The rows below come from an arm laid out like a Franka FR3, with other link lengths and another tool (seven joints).
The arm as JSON. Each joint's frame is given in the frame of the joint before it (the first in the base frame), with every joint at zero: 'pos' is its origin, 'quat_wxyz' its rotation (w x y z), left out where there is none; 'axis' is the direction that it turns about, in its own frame. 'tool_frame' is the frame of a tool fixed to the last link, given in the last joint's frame.
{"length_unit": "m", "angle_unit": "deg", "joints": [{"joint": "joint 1", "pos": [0.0, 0.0, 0.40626], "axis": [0.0, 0.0, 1.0]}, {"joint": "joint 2", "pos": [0.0, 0.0, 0.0], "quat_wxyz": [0.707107, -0.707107, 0.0, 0.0], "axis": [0.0, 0.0, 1.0]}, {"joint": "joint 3", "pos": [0.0, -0.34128, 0.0], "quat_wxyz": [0.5, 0.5, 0.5, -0.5], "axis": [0.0, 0.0, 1.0]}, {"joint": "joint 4", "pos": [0.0, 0.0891, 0.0], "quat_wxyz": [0.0, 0.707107, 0.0, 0.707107], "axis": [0.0, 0.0, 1.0]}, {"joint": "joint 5", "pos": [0.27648, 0.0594, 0.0], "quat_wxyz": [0.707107, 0.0, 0.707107, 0.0], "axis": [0.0, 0.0, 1.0]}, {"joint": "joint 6", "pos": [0.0, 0.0, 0.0], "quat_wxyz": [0.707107, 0.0, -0.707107, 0.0], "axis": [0.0, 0.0, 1.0]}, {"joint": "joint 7", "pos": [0.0, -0.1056, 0.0], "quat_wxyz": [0.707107, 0.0, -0.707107, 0.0], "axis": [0.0, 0.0, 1.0]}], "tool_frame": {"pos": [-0.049, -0.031, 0.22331], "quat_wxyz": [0.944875, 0.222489, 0.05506, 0.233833]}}
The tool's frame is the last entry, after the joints.
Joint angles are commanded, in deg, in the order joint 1, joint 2, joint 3, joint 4, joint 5, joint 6, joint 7. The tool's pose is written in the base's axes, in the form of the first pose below.
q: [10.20, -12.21, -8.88, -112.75, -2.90, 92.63, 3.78]
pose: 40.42 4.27 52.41 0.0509 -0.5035 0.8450 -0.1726
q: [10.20, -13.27, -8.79, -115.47, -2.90, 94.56, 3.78]
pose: 39.88 4.37 51.67 0.0538 -0.5046 0.8442 -0.1725
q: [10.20, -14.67, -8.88, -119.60, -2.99, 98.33, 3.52]
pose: 39.38 4.37 50.54 0.0630 -0.5059 0.8423 -0.1749
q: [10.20, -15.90, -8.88, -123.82, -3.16, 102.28, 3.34]
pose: 38.88 4.43 49.25 0.0712 -0.5076 0.8400 -0.1779
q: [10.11, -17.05, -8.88, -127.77, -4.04, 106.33, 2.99]
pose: 38.45 4.24 48.06 0.0794 -0.5117 0.8349 -0.1867
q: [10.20, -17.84, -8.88, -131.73, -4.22, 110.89, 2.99]
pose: 38.22 4.42 46.80 0.0907 -0.5124 0.8321 -0.1917
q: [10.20, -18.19, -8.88, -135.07, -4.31, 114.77, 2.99]
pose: 37.99 4.57 45.55 0.0981 -0.5128 0.8304 -0.1945
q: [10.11, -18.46, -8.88, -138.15, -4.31, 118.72, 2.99]
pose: 37.87 4.68 44.49 0.1075 -0.5116 0.8292 -0.1979
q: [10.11, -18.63, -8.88, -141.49, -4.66, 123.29, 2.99]
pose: 37.76 4.81 43.33 0.1182 -0.5123 0.8258 -0.2041
